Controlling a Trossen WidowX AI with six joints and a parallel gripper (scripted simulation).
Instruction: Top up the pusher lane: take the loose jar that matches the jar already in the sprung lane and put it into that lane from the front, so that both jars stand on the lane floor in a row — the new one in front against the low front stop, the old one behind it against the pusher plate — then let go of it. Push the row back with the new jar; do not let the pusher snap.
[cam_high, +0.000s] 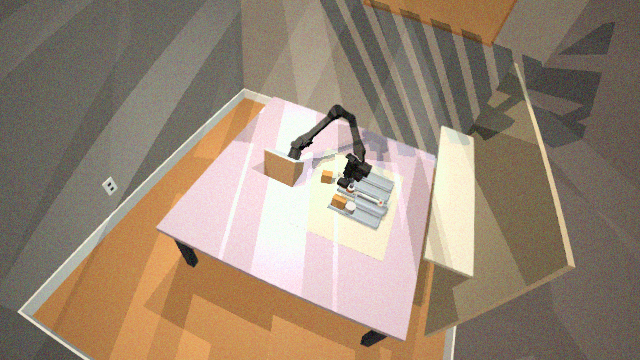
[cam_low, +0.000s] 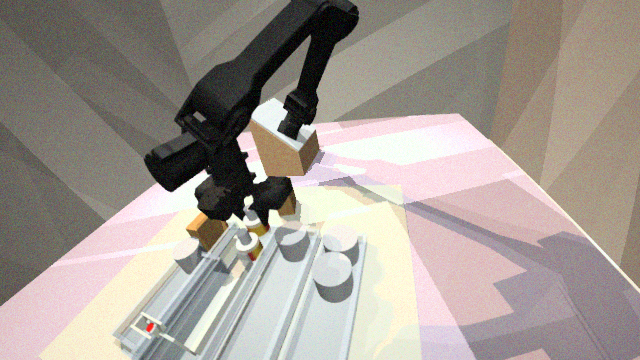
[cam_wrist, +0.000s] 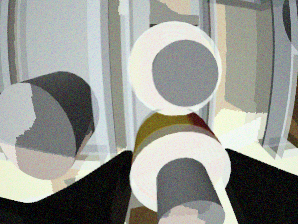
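My gripper tip is 140 mm short of the sprung lane, 50 mm to the left of it and 40 mm above it. From my gripper tip the other things lie so: red mark (220 mm ahead, 80 mm to the right, 20 mm above).
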